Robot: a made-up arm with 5 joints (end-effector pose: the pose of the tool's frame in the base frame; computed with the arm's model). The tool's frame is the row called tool.
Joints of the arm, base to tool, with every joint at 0 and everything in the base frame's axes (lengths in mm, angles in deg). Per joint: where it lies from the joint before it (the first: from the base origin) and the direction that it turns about. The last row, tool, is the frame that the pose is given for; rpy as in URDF.
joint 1: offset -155 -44 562 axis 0 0 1
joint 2: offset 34 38 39 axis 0 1 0
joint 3: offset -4 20 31 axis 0.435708 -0.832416 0.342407
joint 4: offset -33 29 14 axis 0 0 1
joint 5: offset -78 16 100 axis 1 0 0
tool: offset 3 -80 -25 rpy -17.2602 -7.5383 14.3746
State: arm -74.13 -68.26 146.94 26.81 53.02
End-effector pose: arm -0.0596 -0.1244 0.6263 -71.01 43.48 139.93
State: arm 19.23 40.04 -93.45 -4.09 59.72
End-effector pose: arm -0.1180 0.1405 0.6568 -81.93 45.51 -75.65
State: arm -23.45 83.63 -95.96 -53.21 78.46
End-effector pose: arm -0.0599 0.1038 0.5863 -107.19 19.58 -93.76
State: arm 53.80 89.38 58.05 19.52 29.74
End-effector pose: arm -0.1378 -0.0357 0.6779 57.32 9.01 76.29
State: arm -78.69 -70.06 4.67 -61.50 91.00
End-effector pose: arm 0.0041 0.0318 0.5853 154.13 -24.05 -175.10
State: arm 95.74 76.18 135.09 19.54 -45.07
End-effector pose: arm -0.0927 -0.1044 0.5544 -11.61 -64.98 99.64
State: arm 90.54 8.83 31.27 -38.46 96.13
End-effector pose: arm -0.3041 -0.1009 0.6724 103.97 -15.14 46.77
